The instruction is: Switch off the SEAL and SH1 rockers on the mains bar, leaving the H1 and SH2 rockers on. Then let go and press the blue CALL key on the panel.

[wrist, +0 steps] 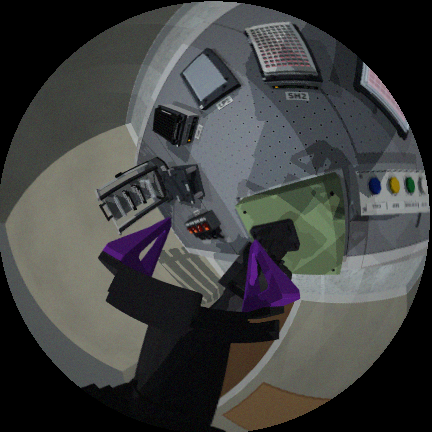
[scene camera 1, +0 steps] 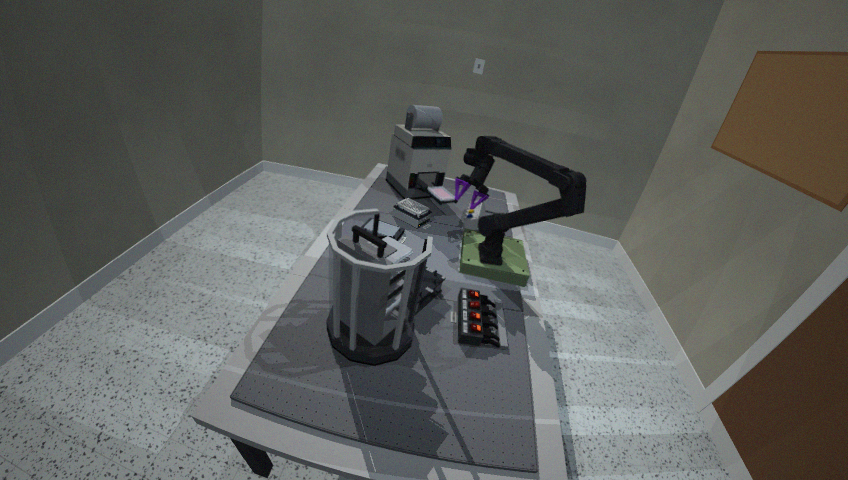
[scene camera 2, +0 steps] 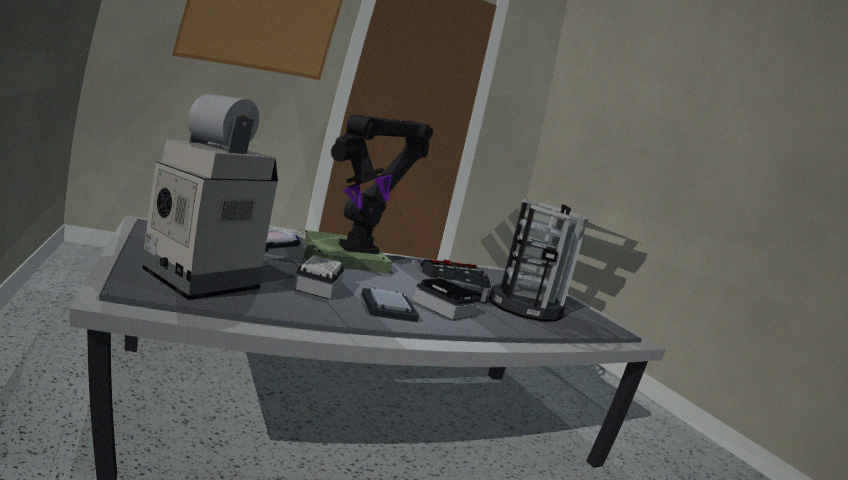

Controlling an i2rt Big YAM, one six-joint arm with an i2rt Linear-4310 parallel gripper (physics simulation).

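Places are measured from the arm's base along level axes (x back, y right, z up), in metres.
Where they show: gripper, fingertip midpoint: [wrist: 211,232] [scene camera 1: 463,204] [scene camera 2: 373,205]; arm's base at its link origin: [wrist: 275,235] [scene camera 1: 489,255] [scene camera 2: 358,248].
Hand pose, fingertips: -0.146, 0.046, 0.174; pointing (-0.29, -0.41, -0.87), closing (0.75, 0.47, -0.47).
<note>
Things, the pixels of their top centre, and the offset from my fingertips, as dx, dy, dz. "spot": a spot on its surface instead.
- panel at a spot on its surface: [wrist: 367,206] spot: +0.095, +0.182, -0.136
- blue CALL key at its top centre: [wrist: 376,188] [scene camera 1: 470,214] +0.071, +0.207, -0.139
- caged carousel at its top centre: [scene camera 1: 380,227] [scene camera 2: 554,202] [wrist: 103,214] -0.241, -0.484, +0.136
- big sealer at its top centre: [scene camera 2: 231,97] [scene camera 1: 427,106] -0.214, +0.537, +0.242
- flat LP1 unit at its top centre: [scene camera 2: 390,298] [wrist: 200,75] [scene camera 1: 381,227] -0.298, +0.036, -0.188
- black-topped unit at its top centre: [scene camera 2: 449,286] [wrist: 162,124] -0.287, -0.139, -0.145
The mains bar [scene camera 1: 470,340] [scene camera 2: 455,271] [wrist: 210,219] lies on the near side of the green arm base in scene view 1. Its row of rockers [scene camera 1: 474,315] [wrist: 199,228] glows red to orange; the two nearest that camera look brightest. Rocker labels are too small to read. The panel [wrist: 367,206] lies beyond the base, with the blue CALL key [scene camera 1: 469,215] [wrist: 375,185] at one end, beside a yellow and a green key. My gripper [scene camera 1: 465,204] [scene camera 2: 373,204] [wrist: 211,232] is open and empty, its purple fingers raised above the table near the panel side, touching neither bar nor panel.
The caged carousel [scene camera 1: 371,303] [scene camera 2: 538,270] stands tall near the bar. The big sealer [scene camera 1: 416,157] [scene camera 2: 229,220] stands at the other end. The shaker SH2 [wrist: 285,52], the flat LP1 unit [wrist: 205,77] and a black-topped unit [wrist: 175,125] sit along the far side. The green base [scene camera 1: 493,267] [wrist: 317,225] separates bar and panel.
</note>
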